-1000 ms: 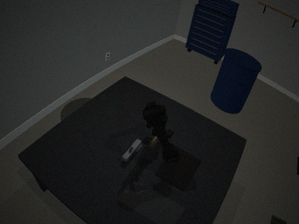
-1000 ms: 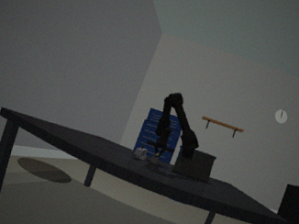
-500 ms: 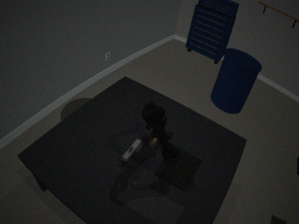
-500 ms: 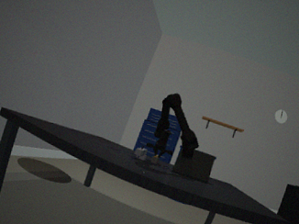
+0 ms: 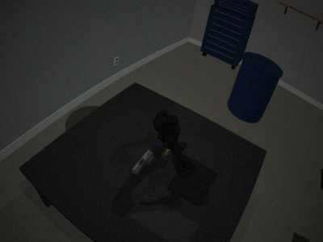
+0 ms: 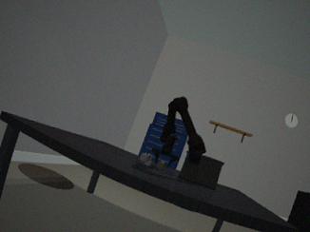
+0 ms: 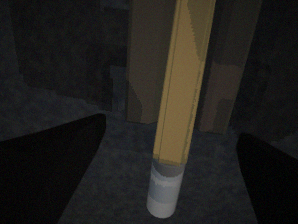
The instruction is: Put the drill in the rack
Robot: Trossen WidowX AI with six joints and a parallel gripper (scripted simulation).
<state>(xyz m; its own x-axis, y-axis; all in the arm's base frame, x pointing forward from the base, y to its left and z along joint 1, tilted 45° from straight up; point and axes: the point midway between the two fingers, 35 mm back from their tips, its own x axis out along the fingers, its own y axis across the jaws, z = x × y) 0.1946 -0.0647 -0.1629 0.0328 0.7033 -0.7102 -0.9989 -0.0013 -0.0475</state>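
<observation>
Right now the drill is 4 cm to the left of my gripper tip and 3 cm above it.
</observation>
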